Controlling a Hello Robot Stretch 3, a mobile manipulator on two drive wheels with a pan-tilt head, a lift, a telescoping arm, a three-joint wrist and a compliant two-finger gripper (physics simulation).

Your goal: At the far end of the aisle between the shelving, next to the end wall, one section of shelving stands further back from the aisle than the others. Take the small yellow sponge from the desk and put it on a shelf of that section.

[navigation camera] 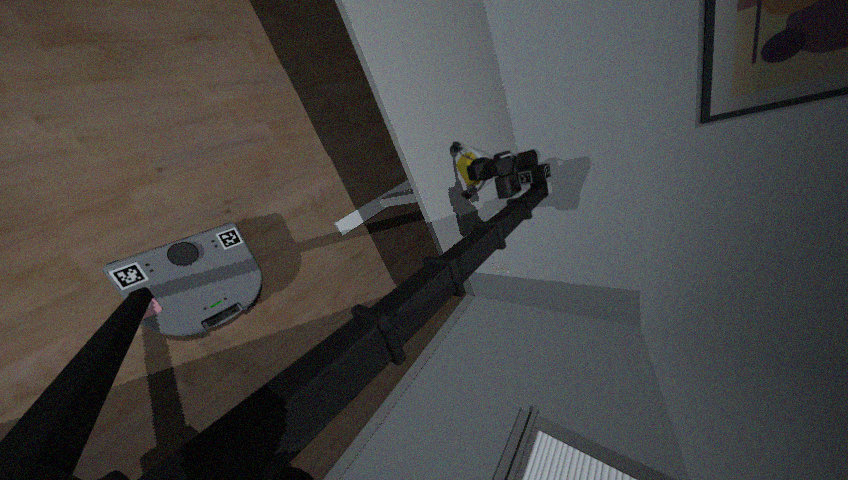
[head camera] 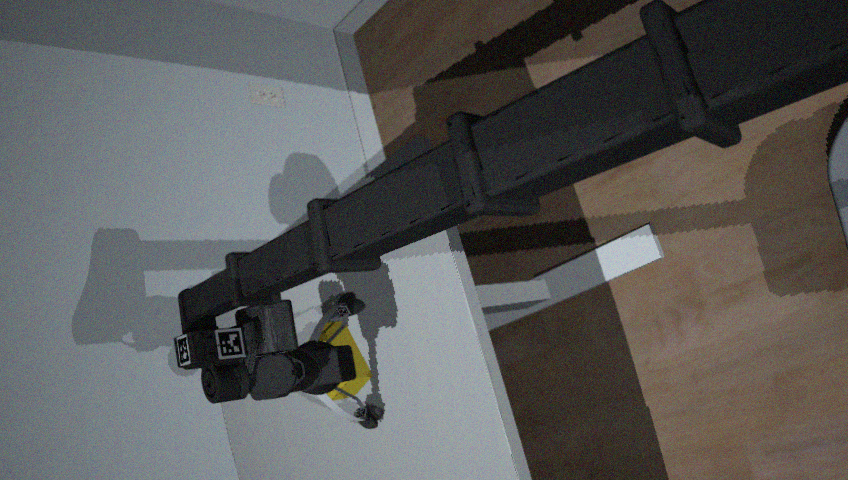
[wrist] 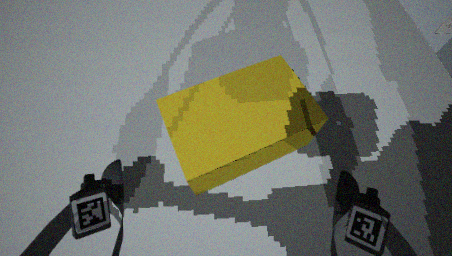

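Pixels of known places: gripper, fingertip midpoint: (navigation camera: 459, 171) (head camera: 364, 359); robot's base, link origin: (navigation camera: 183, 252).
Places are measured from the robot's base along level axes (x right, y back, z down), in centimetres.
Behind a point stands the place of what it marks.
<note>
The small yellow sponge (head camera: 361, 372) @[x 75.6, y 0.7, z -73.7 cm] (navigation camera: 464, 161) @[x 76.1, y -0.5, z -75.4 cm] (wrist: 225, 125) lies flat on the white desk (head camera: 440, 356) @[x 60.7, y 0.9, z -72.0 cm] (navigation camera: 416, 89) @[x 65.5, y -24.9, z -72.1 cm] (wrist: 60, 75), turned at a slant in the wrist view. My gripper (head camera: 359, 359) @[x 75.9, y 2.4, z -72.4 cm] (navigation camera: 462, 171) @[x 75.9, y 2.4, z -72.4 cm] (wrist: 229, 186) @[x 75.9, y 2.4, z -72.4 cm] is open over the desk, its fingers wide apart. In the wrist view the sponge lies ahead of the fingertips, between their lines, and neither finger touches it. The fingers' shadows fall on the desk around the sponge and on its right end. In the head view the wrist covers part of the sponge. The shelving section does not show in these views.
My telescoping arm (head camera: 392, 208) @[x 30.1, y 10.0, z -104.1 cm] (navigation camera: 333, 350) @[x 6.4, y 8.1, z -102.9 cm] reaches across the desk's edge. A wall with an outlet (head camera: 266, 94) @[x 143.5, y 83.4, z -40.2 cm] stands behind the desk. A white desk leg (head camera: 624, 255) (navigation camera: 357, 220) stands near my base (navigation camera: 184, 291) @[x -4.9, y 10.7, z -16.0 cm]. A framed picture (navigation camera: 704, 65) @[x 131.7, y -7.8, z -136.3 cm] hangs on the wall.
</note>
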